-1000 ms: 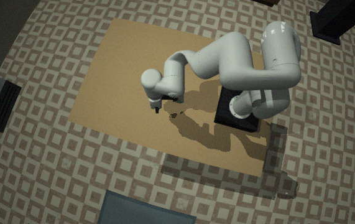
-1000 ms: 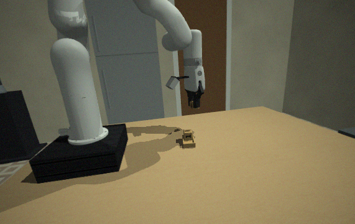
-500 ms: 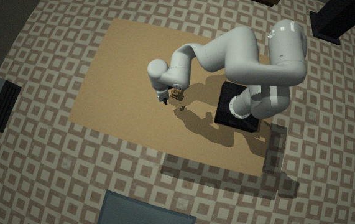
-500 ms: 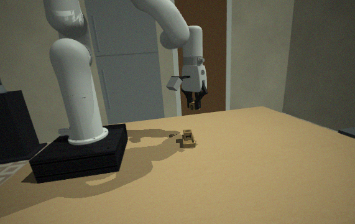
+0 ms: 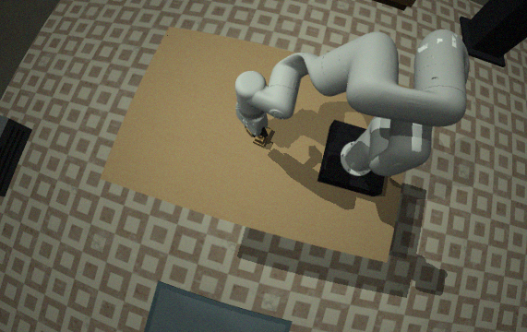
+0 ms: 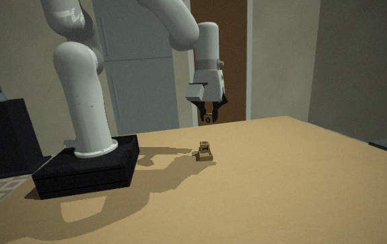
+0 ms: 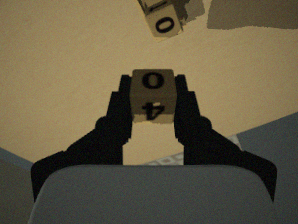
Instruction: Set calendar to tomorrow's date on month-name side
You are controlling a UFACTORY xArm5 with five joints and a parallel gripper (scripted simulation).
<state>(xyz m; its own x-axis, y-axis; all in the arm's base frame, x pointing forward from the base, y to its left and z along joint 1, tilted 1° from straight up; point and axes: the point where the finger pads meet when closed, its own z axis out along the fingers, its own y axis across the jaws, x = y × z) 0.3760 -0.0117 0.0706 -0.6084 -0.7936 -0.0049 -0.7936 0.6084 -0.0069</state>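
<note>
The wooden calendar tray is 30 mm behind my hand, 30 mm to the right of it and 130 mm below it. Also, from my hand: wooden date cube (10 mm below).
</note>
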